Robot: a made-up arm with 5 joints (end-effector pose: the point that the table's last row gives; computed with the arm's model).
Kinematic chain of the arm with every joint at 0, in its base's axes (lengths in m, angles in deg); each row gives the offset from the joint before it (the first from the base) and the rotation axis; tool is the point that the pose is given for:
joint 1: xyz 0 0 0.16 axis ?
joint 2: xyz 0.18 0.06 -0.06 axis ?
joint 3: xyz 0.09 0 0.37 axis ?
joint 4: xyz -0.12 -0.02 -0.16 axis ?
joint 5: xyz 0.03 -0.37 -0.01 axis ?
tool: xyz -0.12 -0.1 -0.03
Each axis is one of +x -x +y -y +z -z.
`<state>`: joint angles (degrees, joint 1 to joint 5).
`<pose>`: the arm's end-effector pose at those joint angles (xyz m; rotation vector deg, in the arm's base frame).
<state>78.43 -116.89 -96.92 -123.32 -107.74</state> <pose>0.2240 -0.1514 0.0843 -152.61 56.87 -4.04</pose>
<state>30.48 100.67 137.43 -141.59 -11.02</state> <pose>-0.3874 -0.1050 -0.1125 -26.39 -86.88 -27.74</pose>
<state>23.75 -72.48 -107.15 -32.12 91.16</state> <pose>0.9822 -0.2303 0.3223 -19.47 -3.81 114.69</pose>
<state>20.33 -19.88 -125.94 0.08 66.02</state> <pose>0.4876 -0.0626 0.9896 -92.48 -8.31 71.91</pose>
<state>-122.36 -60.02 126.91 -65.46 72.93</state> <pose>-0.1605 0.0803 0.0924 22.31 16.10 63.70</pose>
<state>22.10 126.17 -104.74 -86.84 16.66</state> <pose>0.0653 0.3895 -0.2263 87.91 -32.88 127.61</pose>
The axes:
joint 1: -z
joint 2: -y
joint 3: +x
joint 4: +x
joint 5: -y

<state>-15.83 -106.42 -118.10 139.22 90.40</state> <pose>0.4505 -0.3539 0.0216 -5.22 15.18 -5.23</pose>
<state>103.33 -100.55 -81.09 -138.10 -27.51</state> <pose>0.1858 -0.3056 0.2085 -104.86 60.42 68.75</pose>
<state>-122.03 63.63 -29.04 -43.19 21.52</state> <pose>0.4605 -0.2523 0.3041 29.66 -104.58 58.57</pose>
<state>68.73 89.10 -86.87 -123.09 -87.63</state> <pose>0.2810 -0.0270 0.0659 2.61 -2.28 81.28</pose>
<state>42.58 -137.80 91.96 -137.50 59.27</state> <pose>0.3136 -0.5602 -0.3213 32.57 64.17 11.95</pose>
